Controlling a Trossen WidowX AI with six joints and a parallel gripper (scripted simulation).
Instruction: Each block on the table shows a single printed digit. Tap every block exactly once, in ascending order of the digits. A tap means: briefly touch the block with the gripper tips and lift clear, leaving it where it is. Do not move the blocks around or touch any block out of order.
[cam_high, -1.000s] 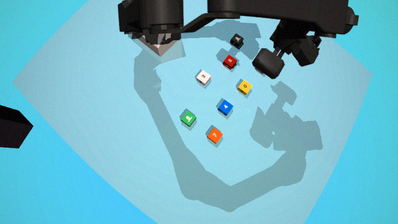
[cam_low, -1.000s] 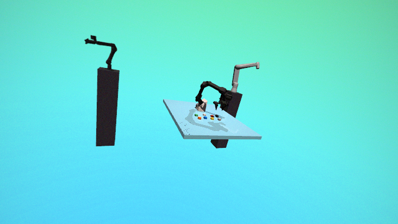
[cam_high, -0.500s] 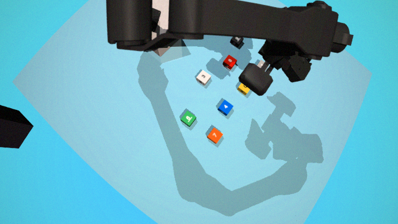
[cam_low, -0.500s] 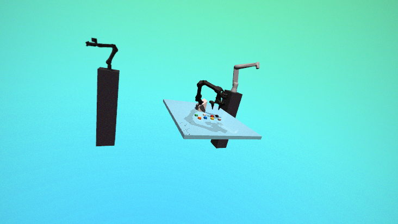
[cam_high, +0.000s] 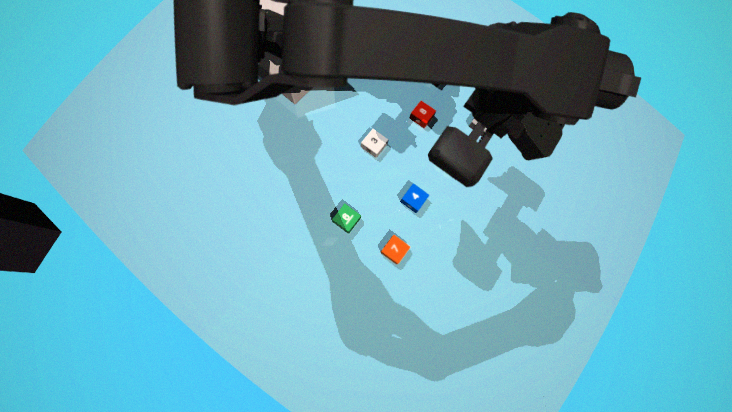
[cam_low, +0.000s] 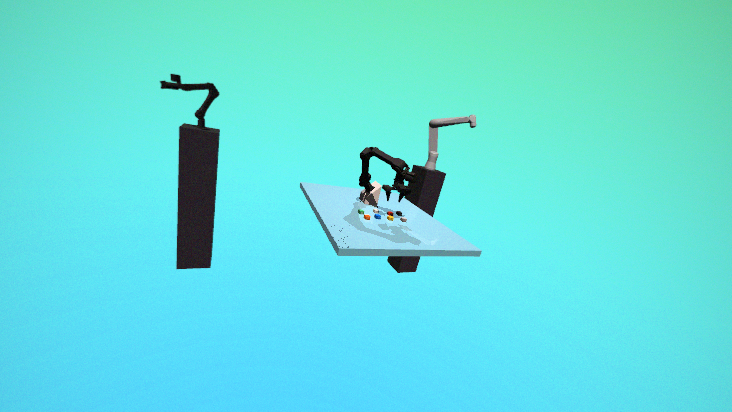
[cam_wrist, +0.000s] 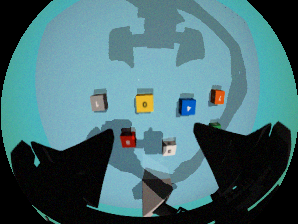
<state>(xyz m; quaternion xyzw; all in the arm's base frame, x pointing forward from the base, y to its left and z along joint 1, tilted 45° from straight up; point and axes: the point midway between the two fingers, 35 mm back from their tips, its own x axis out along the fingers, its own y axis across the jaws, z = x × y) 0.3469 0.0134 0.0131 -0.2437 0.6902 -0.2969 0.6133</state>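
My gripper tip is 1 cm to the right of the yellow block and 11 cm above it. Also, from my gripper tip: red block (8 cm behind, 6 cm to the left, 11 cm below); blue block (1 cm behind, 8 cm to the right, 11 cm below); grey block (1 cm ahead, 11 cm to the left, 11 cm below).
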